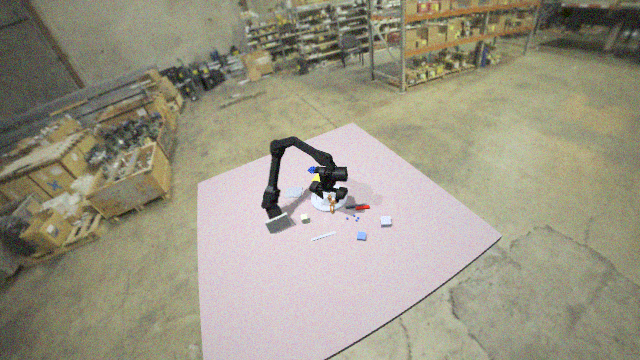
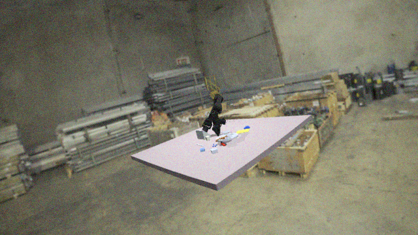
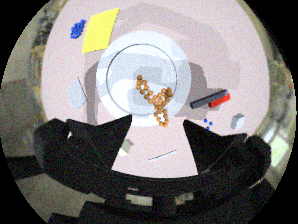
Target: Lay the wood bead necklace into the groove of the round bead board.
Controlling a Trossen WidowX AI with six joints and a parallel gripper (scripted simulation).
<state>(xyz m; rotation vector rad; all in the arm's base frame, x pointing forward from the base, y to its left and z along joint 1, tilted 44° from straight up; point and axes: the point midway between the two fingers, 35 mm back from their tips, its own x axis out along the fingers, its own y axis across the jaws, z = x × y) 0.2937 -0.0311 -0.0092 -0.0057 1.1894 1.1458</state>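
My gripper tip is 13 cm short of the red-handled tool, 7 cm to the left of it and 4 cm above it. Also, from my gripper tip: white stick (15 cm to the right, 10 cm behind, 5 cm below); then cream cube (15 cm behind, 3 cm to the right, 3 cm below); then blue block (23 cm to the right, 6 cm ahead, 4 cm below).
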